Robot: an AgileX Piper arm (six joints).
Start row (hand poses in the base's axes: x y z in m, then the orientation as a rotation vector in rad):
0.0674, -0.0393, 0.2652, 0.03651, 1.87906, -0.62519
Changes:
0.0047, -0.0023, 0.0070, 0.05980, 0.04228, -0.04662
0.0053, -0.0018, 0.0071, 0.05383, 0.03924, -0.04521
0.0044, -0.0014, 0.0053, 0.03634, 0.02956, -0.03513
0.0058, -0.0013, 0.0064, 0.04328, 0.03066, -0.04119
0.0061, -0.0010, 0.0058, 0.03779, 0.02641, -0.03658
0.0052, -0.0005, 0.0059, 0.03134, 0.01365, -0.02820
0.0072, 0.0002, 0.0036, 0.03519, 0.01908, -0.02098
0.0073, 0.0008, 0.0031, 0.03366, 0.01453, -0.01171
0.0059, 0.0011, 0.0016, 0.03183, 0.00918, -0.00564
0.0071, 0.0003, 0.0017, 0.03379, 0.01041, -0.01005
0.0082, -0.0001, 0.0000, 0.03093, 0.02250, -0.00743
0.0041, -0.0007, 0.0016, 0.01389, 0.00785, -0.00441
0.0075, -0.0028, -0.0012, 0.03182, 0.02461, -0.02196
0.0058, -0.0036, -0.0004, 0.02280, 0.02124, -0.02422
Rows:
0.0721, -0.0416, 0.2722, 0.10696, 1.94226, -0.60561
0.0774, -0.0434, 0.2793, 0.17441, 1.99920, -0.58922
0.0818, -0.0448, 0.2846, 0.22452, 2.03994, -0.58107
0.0876, -0.0461, 0.2910, 0.28548, 2.08318, -0.56932
0.0937, -0.0471, 0.2968, 0.34015, 2.11973, -0.55876
0.0989, -0.0476, 0.3027, 0.38539, 2.14161, -0.54607
0.1061, -0.0474, 0.3063, 0.42414, 2.17012, -0.52646
0.1134, -0.0466, 0.3094, 0.45286, 2.19428, -0.50150
0.1193, -0.0455, 0.3110, 0.47476, 2.21307, -0.47314
0.1264, -0.0452, 0.3127, 0.50257, 2.23267, -0.44506
0.1346, -0.0453, 0.3127, 0.52458, 2.26299, -0.42252
0.1387, -0.0460, 0.3143, 0.53597, 2.27417, -0.41202
0.1462, -0.0488, 0.3131, 0.57540, 2.30366, -0.39589
0.1520, -0.0524, 0.3127, 0.61363, 2.32613, -0.38948

